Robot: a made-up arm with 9 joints. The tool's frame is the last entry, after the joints. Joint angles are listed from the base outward.
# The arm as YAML. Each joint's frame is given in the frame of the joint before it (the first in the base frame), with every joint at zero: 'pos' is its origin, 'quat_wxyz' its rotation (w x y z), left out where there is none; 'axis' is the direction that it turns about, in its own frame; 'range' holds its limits. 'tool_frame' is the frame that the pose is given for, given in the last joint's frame.
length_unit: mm
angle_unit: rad
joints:
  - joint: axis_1
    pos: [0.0, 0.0, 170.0]
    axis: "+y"
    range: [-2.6, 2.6]
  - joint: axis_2
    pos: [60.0, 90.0, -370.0]
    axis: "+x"
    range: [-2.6, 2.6]
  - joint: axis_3
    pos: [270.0, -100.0, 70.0]
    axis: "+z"
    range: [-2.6, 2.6]
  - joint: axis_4
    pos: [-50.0, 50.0, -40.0]
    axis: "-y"
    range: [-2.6, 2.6]
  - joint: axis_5
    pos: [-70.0, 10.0, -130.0]
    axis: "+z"
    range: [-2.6, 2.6]
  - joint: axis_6
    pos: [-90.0, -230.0, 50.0]
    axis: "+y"
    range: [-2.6, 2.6]
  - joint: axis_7
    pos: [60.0, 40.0, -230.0]
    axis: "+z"
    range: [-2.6, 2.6]
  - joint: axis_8
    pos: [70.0, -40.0, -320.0]
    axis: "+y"
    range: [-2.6, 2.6]
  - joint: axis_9
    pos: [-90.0, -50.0, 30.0]
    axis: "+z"
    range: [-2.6, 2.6]
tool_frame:
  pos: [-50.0, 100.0, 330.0]
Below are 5 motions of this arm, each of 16 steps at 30 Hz.
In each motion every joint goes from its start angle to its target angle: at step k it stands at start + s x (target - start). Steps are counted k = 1, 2, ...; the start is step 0. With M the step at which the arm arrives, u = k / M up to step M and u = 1 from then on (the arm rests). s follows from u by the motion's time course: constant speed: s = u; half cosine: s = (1 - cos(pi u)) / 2; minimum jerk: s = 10 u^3 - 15 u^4 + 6 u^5.
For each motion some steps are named. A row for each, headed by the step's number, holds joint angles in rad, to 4 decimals.
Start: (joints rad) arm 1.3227 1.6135 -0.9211 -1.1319 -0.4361 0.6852 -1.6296 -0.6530 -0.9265
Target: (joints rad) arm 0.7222 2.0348 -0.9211 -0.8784 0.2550 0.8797 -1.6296 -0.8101 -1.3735
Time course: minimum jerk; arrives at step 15
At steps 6, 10, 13, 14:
6: 1.1321 1.7472 -0.9211 -1.0514 -0.2167 0.7469 -1.6296 -0.7029 -1.0684
10: 0.8482 1.9464 -0.9211 -0.9316 0.1100 0.8389 -1.6296 -0.7771 -1.2797
13: 0.7337 2.0267 -0.9211 -0.8833 0.2417 0.8760 -1.6296 -0.8071 -1.3649
14: 0.7238 2.0337 -0.9211 -0.8791 0.2532 0.8792 -1.6296 -0.8097 -1.3723

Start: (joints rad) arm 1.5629 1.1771 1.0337 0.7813 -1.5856 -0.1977 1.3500 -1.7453 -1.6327
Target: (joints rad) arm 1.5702 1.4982 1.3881 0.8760 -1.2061 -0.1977 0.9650 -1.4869 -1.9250
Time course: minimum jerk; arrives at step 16
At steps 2, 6, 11, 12, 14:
2: 1.5630 1.1823 1.0394 0.7828 -1.5795 -0.1977 1.3438 -1.7412 -1.6374
6: 1.5649 1.2655 1.1312 0.8074 -1.4812 -0.1977 1.2440 -1.6742 -1.7131
11: 1.5689 1.4404 1.3243 0.8590 -1.2744 -0.1977 1.0343 -1.5334 -1.8724
12: 1.5694 1.4650 1.3514 0.8662 -1.2454 -0.1977 1.0049 -1.5136 -1.8947
14: 1.5701 1.4930 1.3824 0.8745 -1.2122 -0.1977 0.9712 -1.4910 -1.9203

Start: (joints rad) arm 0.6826 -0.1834 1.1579 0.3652 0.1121 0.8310 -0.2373 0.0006 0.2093
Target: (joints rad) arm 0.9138 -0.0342 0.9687 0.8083 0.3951 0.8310 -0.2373 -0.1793 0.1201
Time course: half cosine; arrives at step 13
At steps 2, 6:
2: 0.6958 -0.1749 1.1471 0.3906 0.1283 0.8310 -0.2373 -0.0097 0.2042
6: 0.7843 -0.1178 1.0747 0.5600 0.2365 0.8310 -0.2373 -0.0785 0.1701

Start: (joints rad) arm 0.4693 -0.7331 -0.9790 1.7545 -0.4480 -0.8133 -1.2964 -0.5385 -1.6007
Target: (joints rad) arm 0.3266 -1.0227 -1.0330 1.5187 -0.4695 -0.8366 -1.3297 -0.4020 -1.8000
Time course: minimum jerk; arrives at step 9
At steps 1, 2, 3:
1: 0.4677 -0.7364 -0.9796 1.7518 -0.4482 -0.8136 -1.2968 -0.5369 -1.6030
2: 0.4584 -0.7552 -0.9831 1.7365 -0.4496 -0.8151 -1.2989 -0.5281 -1.6159
3: 0.4394 -0.7939 -0.9903 1.7050 -0.4525 -0.8182 -1.3034 -0.5099 -1.6425

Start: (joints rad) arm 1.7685 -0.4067 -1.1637 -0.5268 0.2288 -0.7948 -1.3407 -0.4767 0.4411
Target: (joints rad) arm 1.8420 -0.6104 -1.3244 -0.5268 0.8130 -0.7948 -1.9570 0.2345 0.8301
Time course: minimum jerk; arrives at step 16
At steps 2, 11, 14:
2: 1.7697 -0.4100 -1.1663 -0.5268 0.2382 -0.7948 -1.3506 -0.4653 0.4473
11: 1.8288 -0.5737 -1.2955 -0.5268 0.7078 -0.7948 -1.8461 0.1065 0.7601
14: 1.8408 -0.6071 -1.3218 -0.5268 0.8036 -0.7948 -1.9471 0.2231 0.8239

